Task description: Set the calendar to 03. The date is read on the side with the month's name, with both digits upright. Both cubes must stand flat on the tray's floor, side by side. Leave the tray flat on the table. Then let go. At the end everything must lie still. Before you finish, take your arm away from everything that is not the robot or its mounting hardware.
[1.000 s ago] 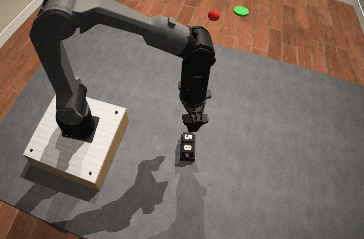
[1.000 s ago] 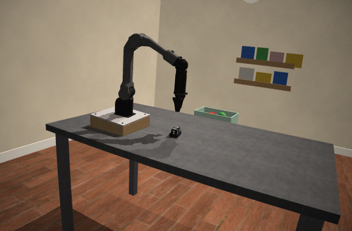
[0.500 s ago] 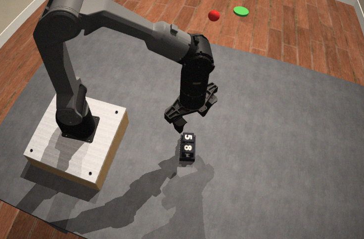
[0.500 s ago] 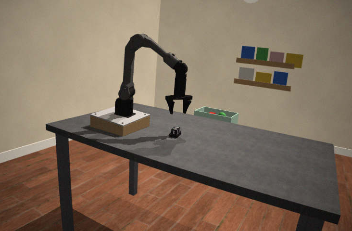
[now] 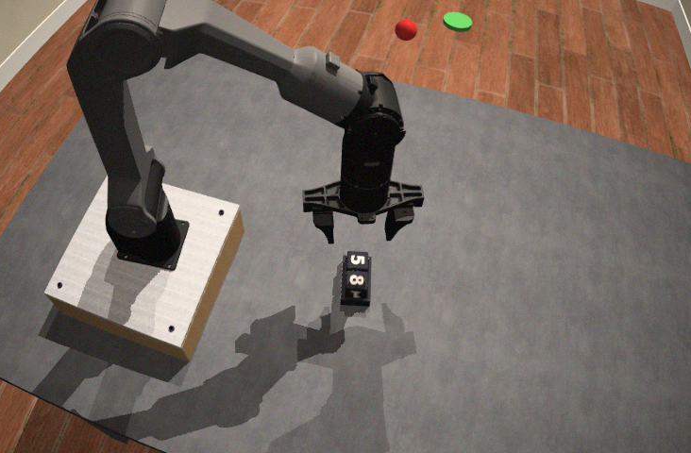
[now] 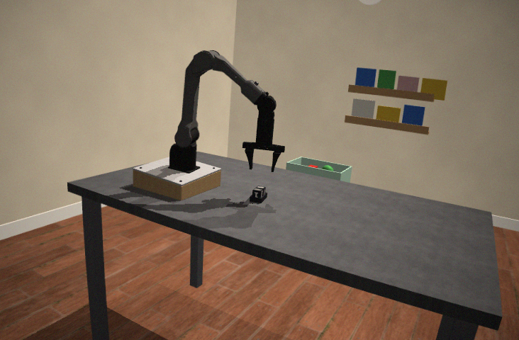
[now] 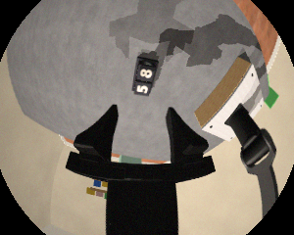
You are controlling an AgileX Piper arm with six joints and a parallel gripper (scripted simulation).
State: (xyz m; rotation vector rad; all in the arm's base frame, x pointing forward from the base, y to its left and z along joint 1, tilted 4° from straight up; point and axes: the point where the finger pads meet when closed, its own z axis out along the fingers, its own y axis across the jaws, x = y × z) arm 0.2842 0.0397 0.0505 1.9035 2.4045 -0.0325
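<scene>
Now: hand 8 cm above the black cube. From my hand the other things lie so: dark tray 2 cm to the right, 10 cm below.
</scene>
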